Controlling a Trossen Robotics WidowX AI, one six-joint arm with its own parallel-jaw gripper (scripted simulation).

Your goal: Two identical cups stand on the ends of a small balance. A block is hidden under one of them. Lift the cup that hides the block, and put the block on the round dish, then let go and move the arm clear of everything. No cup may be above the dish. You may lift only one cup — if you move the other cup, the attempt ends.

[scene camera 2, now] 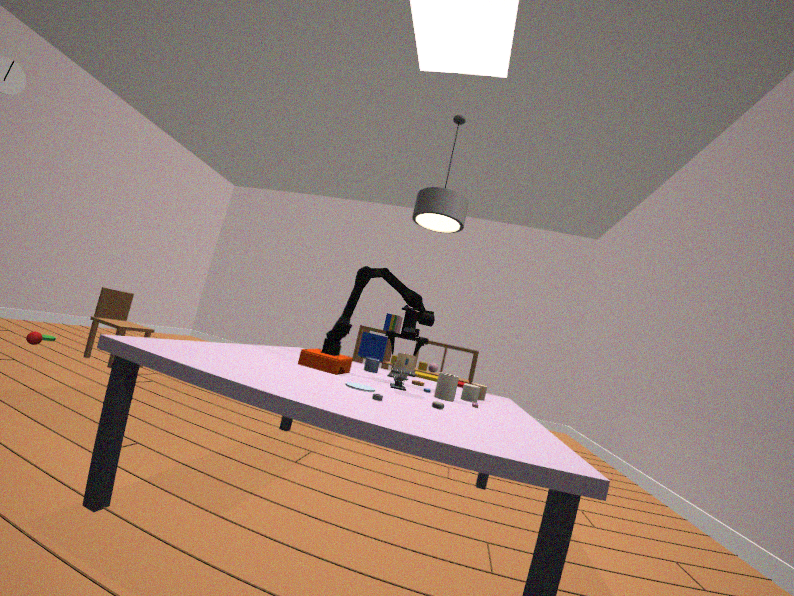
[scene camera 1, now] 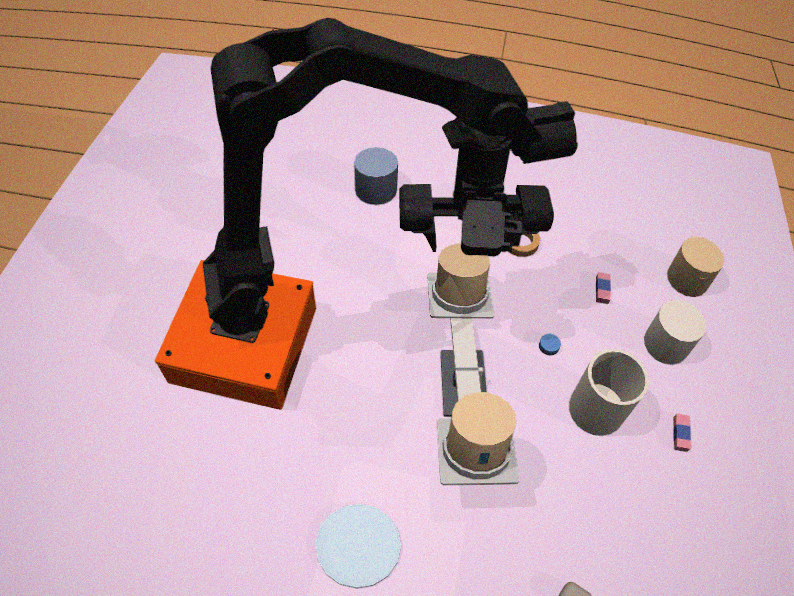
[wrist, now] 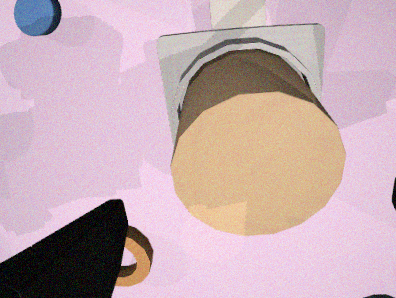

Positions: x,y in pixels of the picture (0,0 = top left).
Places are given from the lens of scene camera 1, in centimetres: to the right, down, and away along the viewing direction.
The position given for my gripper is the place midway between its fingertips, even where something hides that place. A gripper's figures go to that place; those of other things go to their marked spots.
my gripper (scene camera 1: 468,249): 10, -6, 85
cup (scene camera 1: 462,279): 9, -2, 85
cup (scene camera 1: 482,424): 9, 14, 68
